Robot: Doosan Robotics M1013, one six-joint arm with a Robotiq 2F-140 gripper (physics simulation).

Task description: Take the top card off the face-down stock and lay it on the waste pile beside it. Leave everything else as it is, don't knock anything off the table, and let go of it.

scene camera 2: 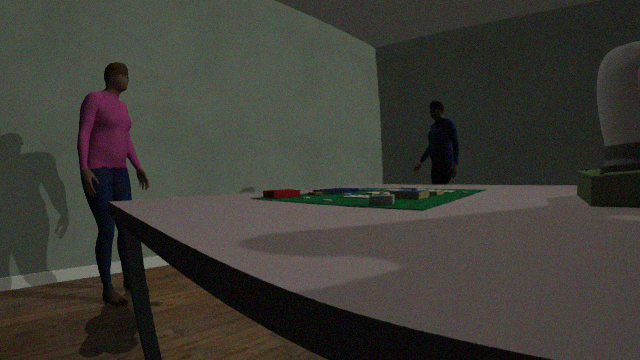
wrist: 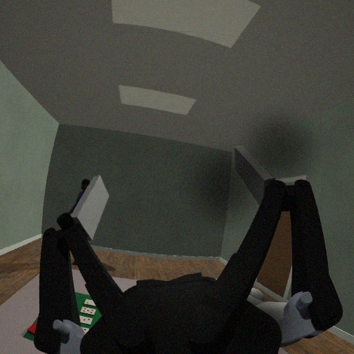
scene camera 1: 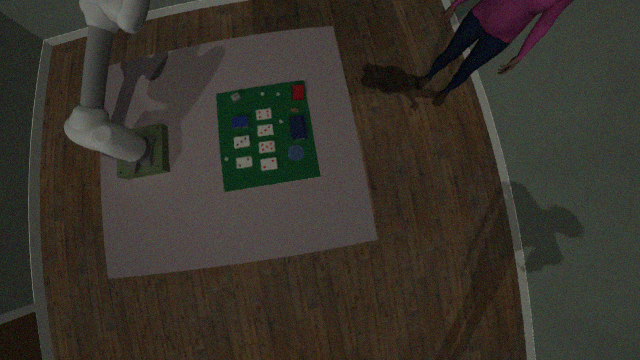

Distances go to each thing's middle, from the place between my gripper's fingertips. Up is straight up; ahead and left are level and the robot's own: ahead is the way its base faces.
My hand is 39 cm short of the green mat (scene camera 1: 251, 100), 70 cm to the left of it and 82 cm above it.
